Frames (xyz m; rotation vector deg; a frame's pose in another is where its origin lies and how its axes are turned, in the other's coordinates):
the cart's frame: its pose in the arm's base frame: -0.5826 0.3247 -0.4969 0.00 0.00 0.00
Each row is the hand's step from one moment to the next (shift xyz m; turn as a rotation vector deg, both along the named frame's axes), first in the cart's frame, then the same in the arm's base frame.
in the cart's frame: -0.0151 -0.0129 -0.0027 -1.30 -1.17 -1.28
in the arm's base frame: -0.0151 -0.0129 -0.0027 -1.30 -1.17 -1.28
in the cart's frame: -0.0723 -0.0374 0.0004 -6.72 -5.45 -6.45
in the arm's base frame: -0.0723 -0.0374 0.0004 -6.72 -5.45 -6.45
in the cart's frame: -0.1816 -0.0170 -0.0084 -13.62 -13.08 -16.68
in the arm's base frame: -0.1816 -0.0170 -0.0084 -13.62 -13.08 -16.68
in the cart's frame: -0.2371 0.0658 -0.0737 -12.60 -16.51 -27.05
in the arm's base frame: -0.2371 0.0658 -0.0737 -12.60 -16.51 -27.05
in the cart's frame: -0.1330 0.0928 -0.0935 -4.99 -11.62 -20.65
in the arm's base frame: -0.1330 0.0928 -0.0935 -4.99 -11.62 -20.65
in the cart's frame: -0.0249 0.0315 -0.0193 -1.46 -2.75 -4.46
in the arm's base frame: -0.0249 0.0315 -0.0193 -1.46 -2.75 -4.46
